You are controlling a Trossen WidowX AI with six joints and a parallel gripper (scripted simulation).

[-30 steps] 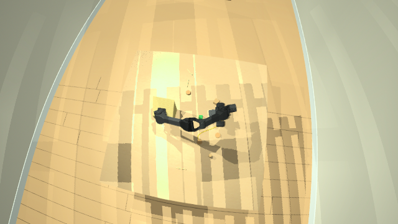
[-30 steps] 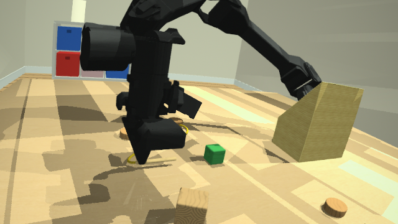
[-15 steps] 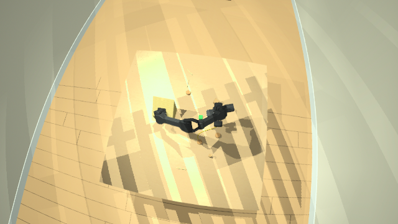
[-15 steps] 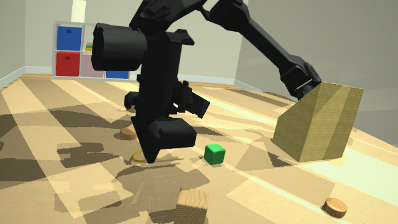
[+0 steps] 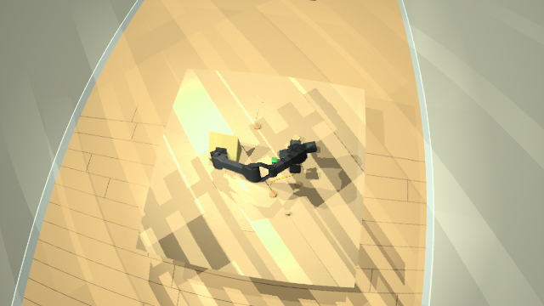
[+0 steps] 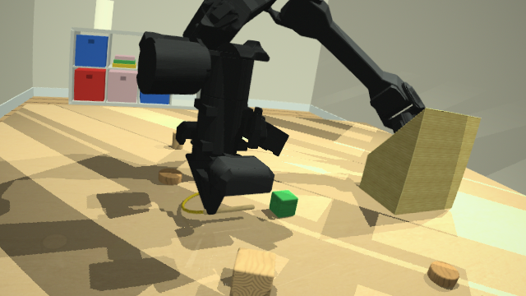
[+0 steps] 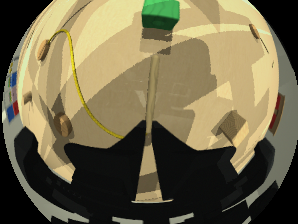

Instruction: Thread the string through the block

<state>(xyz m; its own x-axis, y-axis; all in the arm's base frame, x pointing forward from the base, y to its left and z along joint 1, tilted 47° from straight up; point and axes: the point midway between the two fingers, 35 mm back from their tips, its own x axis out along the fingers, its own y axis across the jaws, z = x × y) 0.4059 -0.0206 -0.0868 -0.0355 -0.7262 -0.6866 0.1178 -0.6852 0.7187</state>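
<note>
The green cube lies 120 mm behind my gripper tip and 10 mm to the right of it. Also, from my gripper tip: wooden block 140 mm to the left, 10 mm behind; peg 300 mm to the right; round wooden button 210 mm to the right, 90 mm behind, 10 mm below.
</note>
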